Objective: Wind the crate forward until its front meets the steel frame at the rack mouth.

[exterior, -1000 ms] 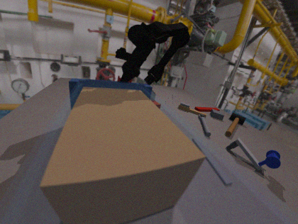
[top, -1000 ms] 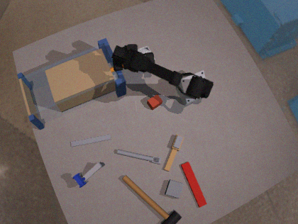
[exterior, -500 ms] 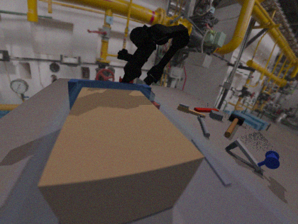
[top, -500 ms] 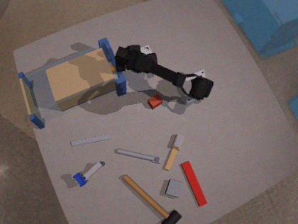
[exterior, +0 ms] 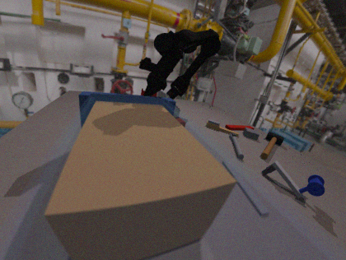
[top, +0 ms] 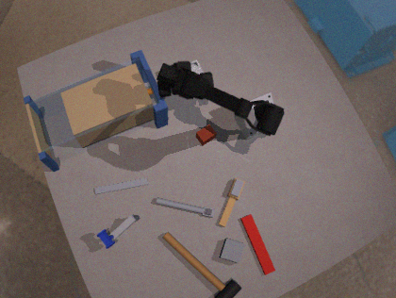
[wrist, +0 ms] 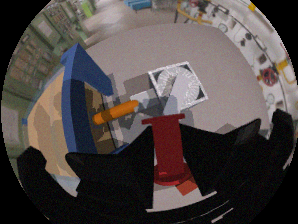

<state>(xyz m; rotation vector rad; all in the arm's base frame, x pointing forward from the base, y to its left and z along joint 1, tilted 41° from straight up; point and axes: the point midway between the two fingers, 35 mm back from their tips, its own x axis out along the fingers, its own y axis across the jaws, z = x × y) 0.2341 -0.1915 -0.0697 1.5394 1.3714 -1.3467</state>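
The blue steel frame lies 9 cm ahead of my gripper tip, 6 cm to the right of it and 3 cm below it. From my gripper tip the other things lie so: red knob 2 cm to the left; then red-knobbed crank 2 cm behind, 1 cm to the right, 3 cm below; then grey winch 8 cm behind, 6 cm to the right, 10 cm below.
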